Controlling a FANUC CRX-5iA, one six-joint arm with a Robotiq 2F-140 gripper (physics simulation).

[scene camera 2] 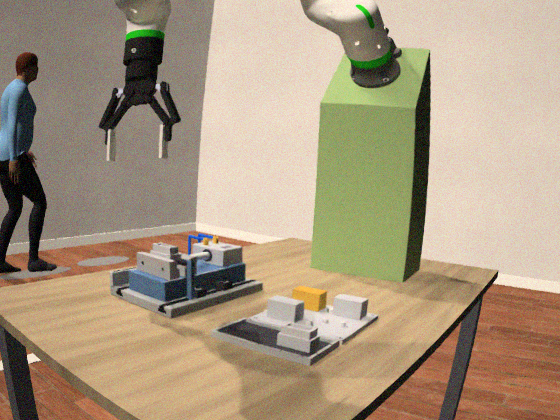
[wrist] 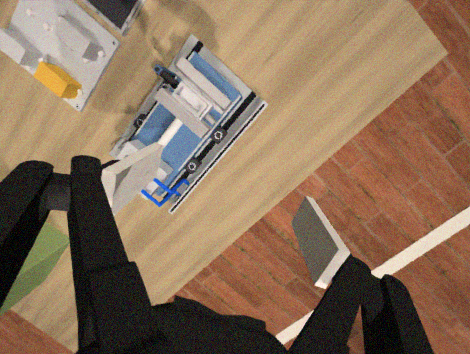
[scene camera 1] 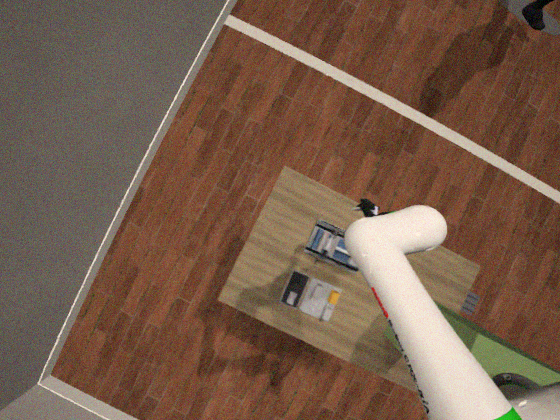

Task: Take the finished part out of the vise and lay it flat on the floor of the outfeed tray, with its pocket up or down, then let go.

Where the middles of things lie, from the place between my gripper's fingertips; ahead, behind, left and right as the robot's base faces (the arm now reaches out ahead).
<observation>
I see my gripper 350 mm to the right of the yellow block (wrist: 52, 76), 250 mm above it and 160 mm past it. The rest, counted from my hand: grey plate (scene camera 2: 332, 329): 400 mm to the left, 280 mm below, 120 mm behind.
</observation>
